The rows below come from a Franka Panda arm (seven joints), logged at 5 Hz.
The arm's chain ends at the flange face. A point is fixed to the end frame.
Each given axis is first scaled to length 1.
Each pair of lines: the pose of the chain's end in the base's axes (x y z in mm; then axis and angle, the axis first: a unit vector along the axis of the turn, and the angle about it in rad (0 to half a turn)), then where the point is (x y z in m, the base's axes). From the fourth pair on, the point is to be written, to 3 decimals.
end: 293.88 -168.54 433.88 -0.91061 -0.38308 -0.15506 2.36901
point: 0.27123 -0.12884 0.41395
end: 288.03 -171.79 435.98 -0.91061 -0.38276 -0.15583 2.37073
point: 0.26547 -0.13208 0.41597
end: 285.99 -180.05 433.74 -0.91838 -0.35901 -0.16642 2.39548
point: 0.26574 -0.13949 0.41298
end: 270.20 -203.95 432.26 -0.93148 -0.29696 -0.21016 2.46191
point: 0.257 -0.161 0.410
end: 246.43 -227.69 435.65 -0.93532 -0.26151 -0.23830 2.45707
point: 0.237 -0.184 0.414
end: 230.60 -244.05 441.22 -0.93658 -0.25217 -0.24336 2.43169
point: 0.222 -0.199 0.421
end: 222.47 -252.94 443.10 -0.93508 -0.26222 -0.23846 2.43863
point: 0.213 -0.209 0.422
